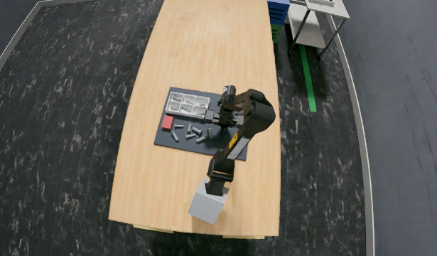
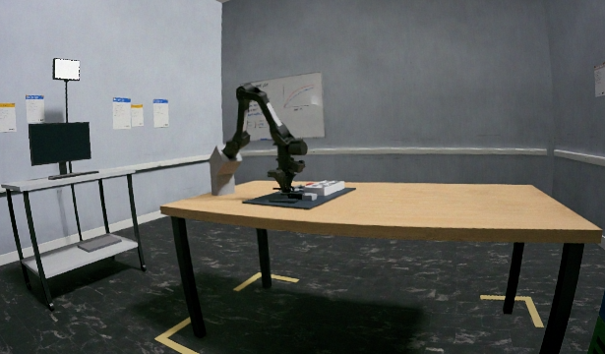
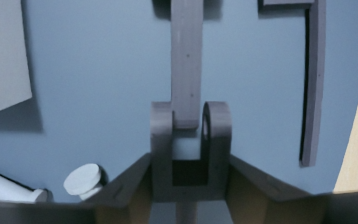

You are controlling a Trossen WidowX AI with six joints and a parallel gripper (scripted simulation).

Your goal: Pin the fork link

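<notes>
Right now my hand is 30 mm short of the eye plate, 10 mm to the left of it and 50 mm above it. Also, from my hand: long dark bar (30 mm ahead, 90 mm to the right, 60 mm below); then pin (20 mm behind, 70 mm to the left, 60 mm below); then dark mat (60 mm ahead, 90 mm to the left, 70 mm below).
</notes>
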